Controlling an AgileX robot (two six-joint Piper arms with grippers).
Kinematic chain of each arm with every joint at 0, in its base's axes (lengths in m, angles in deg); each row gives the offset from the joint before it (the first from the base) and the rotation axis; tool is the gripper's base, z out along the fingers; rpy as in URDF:
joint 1: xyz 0 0 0.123 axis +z
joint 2: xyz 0 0 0 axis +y
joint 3: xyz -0.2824 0 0.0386 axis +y
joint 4: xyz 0.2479 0 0.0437 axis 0.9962 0 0.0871
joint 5: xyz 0 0 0 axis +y
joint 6: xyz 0.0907 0 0.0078 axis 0.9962 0 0.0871
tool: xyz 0 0 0 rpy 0 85 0
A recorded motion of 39 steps. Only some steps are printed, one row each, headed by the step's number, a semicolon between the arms.
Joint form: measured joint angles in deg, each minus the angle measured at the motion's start. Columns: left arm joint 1, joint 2, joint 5, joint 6, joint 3, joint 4; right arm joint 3, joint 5, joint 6, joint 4, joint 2, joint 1.
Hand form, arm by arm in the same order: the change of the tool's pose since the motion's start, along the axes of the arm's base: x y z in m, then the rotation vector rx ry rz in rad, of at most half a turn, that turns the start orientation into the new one. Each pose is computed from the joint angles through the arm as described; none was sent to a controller.
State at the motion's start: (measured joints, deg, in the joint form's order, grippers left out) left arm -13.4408 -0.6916 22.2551 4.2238 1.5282 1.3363; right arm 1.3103 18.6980 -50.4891 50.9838 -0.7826 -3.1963
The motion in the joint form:
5: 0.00 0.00 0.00 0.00 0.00 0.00; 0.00 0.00 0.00 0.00 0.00 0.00
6: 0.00 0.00 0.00 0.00 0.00 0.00; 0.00 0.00 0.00 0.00 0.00 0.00
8: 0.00 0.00 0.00 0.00 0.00 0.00; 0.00 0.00 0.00 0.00 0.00 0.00
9: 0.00 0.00 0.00 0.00 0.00 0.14; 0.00 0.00 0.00 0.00 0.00 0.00
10: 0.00 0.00 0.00 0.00 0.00 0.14; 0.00 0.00 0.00 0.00 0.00 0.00
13: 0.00 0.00 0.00 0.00 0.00 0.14; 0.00 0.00 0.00 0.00 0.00 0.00
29: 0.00 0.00 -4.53 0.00 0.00 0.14; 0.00 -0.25 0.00 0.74 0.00 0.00
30: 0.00 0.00 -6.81 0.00 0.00 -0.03; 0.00 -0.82 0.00 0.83 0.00 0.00
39: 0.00 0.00 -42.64 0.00 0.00 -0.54; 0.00 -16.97 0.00 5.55 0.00 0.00
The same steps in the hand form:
5: 0.0000 0.0000 0.0000 0.0000 0.0000 0.0000; 0.0000 0.0000 0.0000 0.0000 0.0000 0.0000
6: 0.0000 0.0000 0.0000 0.0000 0.0000 0.0000; 0.0000 0.0000 0.0000 0.0000 0.0000 0.0000
8: 0.0000 0.0000 0.0000 0.0000 0.0000 0.0000; 0.0000 0.0000 0.0000 0.0000 0.0000 0.0000
9: 0.0000 0.0001 0.0000 0.0024 -0.0006 0.0002; 0.0000 0.0000 0.0000 0.0000 0.0000 0.0000
10: 0.0000 0.0001 0.0000 0.0024 -0.0006 0.0002; 0.0000 0.0000 0.0000 0.0000 0.0000 0.0000
13: 0.0000 0.0001 0.0000 0.0024 -0.0006 0.0002; 0.0000 0.0000 0.0000 0.0000 0.0000 0.0000
29: 0.0019 -0.0005 0.0069 -0.0159 -0.0775 -0.0018; 0.0001 -0.0001 0.0005 0.0130 -0.0035 -0.0024
30: 0.0026 -0.0009 0.0105 -0.0279 -0.1155 -0.0028; 0.0003 -0.0007 0.0011 0.0148 -0.0098 -0.0100
39: -0.0038 -0.0004 0.0661 -0.1807 -0.7219 -0.0145; 0.0023 -0.0205 0.0172 0.1045 -0.1813 -0.2308

